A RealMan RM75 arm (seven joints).
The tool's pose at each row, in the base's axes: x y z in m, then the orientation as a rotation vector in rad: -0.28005 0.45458 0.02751 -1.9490 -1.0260 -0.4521; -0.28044 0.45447 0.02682 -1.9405 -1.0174 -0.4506; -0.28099 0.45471 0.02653 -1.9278 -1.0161 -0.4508; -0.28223 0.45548 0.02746 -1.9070 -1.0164 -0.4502; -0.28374 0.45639 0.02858 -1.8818 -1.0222 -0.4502; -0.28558 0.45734 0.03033 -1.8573 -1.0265 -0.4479; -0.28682 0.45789 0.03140 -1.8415 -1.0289 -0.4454; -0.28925 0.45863 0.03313 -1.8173 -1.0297 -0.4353; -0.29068 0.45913 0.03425 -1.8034 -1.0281 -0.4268; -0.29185 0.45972 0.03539 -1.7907 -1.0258 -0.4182; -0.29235 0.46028 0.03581 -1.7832 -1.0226 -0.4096; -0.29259 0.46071 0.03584 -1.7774 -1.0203 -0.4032; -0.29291 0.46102 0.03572 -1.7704 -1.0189 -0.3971; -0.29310 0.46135 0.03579 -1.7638 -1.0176 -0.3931
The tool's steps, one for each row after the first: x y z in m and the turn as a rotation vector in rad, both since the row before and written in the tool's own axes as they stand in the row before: -0.00073 0.00008 0.00032 0.0088 0.0067 0.0046; -0.00040 -0.00035 0.00040 0.0107 0.0058 -0.0019; 0.00022 -0.00170 0.00024 0.0177 0.0078 -0.0045; 0.00026 -0.00205 0.00031 0.0205 0.0072 -0.0096; 0.00052 -0.00266 0.00010 0.0211 0.0063 -0.0076; 0.00025 -0.00171 0.00008 0.0141 0.0037 -0.0043; 0.00009 -0.00307 0.00010 0.0247 0.0036 -0.0021; 0.00016 -0.00187 0.00011 0.0156 0.0016 0.0013; 0.00036 -0.00169 0.00017 0.0147 0.0014 0.0021; 0.00025 -0.00073 0.00038 0.0105 -0.0001 0.0040; 0.00007 -0.00027 0.00041 0.0080 -0.0001 0.0029; -0.00013 -0.00022 0.00038 0.0087 0.0001 0.0018; 0.00008 -0.00024 0.00030 0.0075 0.0010 0.0009
